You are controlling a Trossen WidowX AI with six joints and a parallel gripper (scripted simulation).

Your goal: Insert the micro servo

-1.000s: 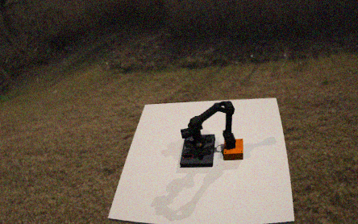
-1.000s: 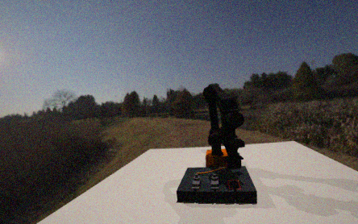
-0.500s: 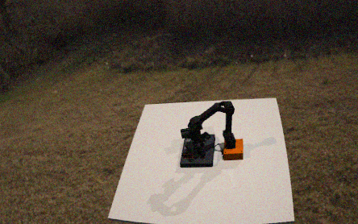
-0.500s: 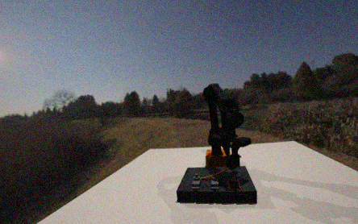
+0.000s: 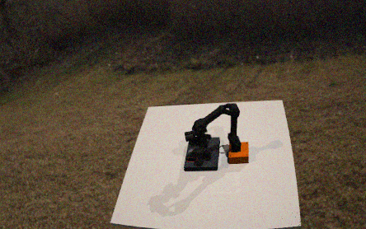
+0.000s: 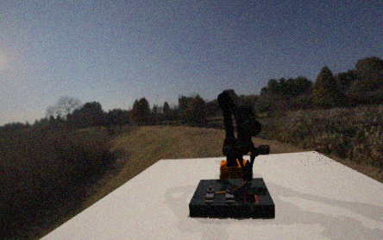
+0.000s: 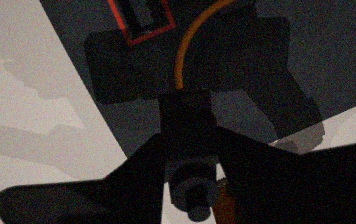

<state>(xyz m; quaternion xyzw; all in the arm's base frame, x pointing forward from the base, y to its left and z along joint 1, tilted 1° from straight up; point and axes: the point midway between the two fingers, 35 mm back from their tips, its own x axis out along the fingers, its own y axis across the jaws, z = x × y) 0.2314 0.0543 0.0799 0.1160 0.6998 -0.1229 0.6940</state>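
My gripper tip is 10 cm above the dark deck, 7 cm to the left of it and 2 cm past it.
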